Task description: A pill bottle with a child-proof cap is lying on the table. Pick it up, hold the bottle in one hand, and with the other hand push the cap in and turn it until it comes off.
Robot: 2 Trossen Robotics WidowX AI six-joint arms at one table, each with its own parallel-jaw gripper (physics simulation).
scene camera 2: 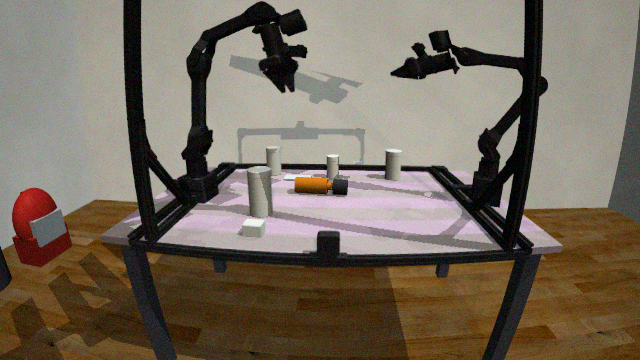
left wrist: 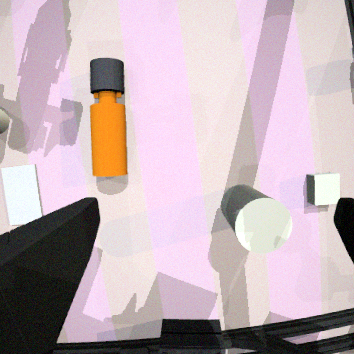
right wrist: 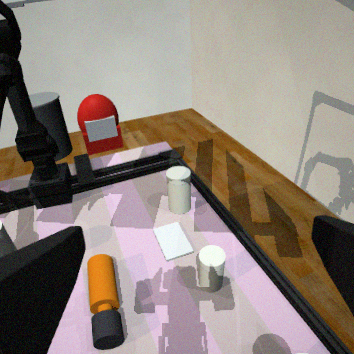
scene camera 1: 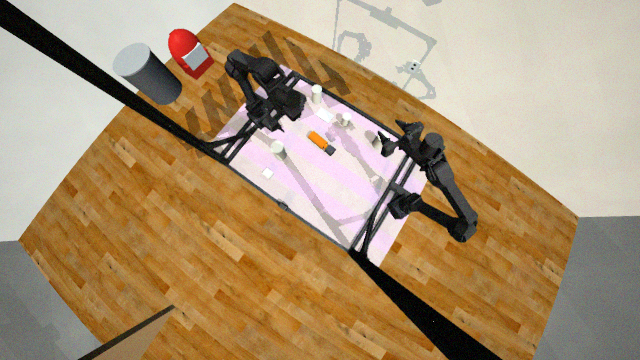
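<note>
The orange pill bottle [scene camera 1: 318, 140] [scene camera 2: 311, 185] [left wrist: 109, 140] [right wrist: 102, 282] lies on its side on the striped table. Its dark grey cap [scene camera 1: 330, 149] [scene camera 2: 340, 187] [left wrist: 107, 75] [right wrist: 107, 328] is on the neck, pointing right in scene camera 2. My left gripper [scene camera 2: 288, 91] [left wrist: 219, 209] is open and empty, pointing down high above the table, to the left of the bottle in scene camera 2. My right gripper [scene camera 1: 388, 127] [scene camera 2: 392, 74] [right wrist: 198, 232] is open and empty, raised high and pointing left in scene camera 2, to the right of the bottle.
A tall pale cylinder [scene camera 1: 278, 150] [scene camera 2: 259, 192] [left wrist: 263, 225] and a small white block [scene camera 2: 253, 228] [left wrist: 330, 189] stand nearer the front left in scene camera 2. Pale cylinders [scene camera 2: 273, 161] [scene camera 2: 332, 166] [scene camera 2: 393, 165] stand behind the bottle. A flat white card [left wrist: 22, 195] [right wrist: 173, 241] lies near it.
</note>
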